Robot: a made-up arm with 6 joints.
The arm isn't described. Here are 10 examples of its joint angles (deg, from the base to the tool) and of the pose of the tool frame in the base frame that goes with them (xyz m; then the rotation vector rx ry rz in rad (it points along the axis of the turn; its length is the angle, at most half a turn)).
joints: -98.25 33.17 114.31 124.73 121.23 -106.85
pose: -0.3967 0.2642 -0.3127 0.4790 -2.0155 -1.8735
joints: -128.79 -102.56 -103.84 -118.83 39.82 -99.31
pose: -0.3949 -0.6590 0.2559 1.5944 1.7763 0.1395
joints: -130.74 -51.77 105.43 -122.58 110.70 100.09
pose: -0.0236 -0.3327 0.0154 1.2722 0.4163 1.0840
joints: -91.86 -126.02 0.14 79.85 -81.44 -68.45
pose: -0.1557 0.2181 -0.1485 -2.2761 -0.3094 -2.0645
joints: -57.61 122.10 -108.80 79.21 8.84 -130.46
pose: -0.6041 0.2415 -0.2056 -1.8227 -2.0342 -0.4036
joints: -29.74 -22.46 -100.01 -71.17 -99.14 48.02
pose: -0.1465 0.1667 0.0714 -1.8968 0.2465 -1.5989
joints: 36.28 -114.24 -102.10 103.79 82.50 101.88
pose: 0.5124 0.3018 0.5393 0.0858 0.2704 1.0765
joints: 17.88 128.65 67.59 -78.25 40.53 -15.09
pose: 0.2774 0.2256 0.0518 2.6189 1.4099 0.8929
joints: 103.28 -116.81 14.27 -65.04 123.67 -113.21
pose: 0.1635 -0.4069 0.1406 1.0284 1.1753 -0.0168
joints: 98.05 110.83 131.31 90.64 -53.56 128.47
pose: 0.8674 -0.1685 0.0178 0.2284 0.7885 0.9692
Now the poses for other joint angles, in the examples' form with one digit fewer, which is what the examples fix.
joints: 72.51 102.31 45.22 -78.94 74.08 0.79
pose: 0.437 0.061 0.072 -2.295 1.018 -0.719
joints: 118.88 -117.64 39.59 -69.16 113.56 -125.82
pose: 0.018 -0.410 0.226 0.927 0.793 -0.575
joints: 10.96 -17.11 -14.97 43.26 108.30 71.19
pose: -0.050 0.229 0.290 0.157 -0.946 2.422
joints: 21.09 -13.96 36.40 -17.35 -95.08 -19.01
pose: 0.169 0.638 0.150 -0.274 -0.067 -1.685
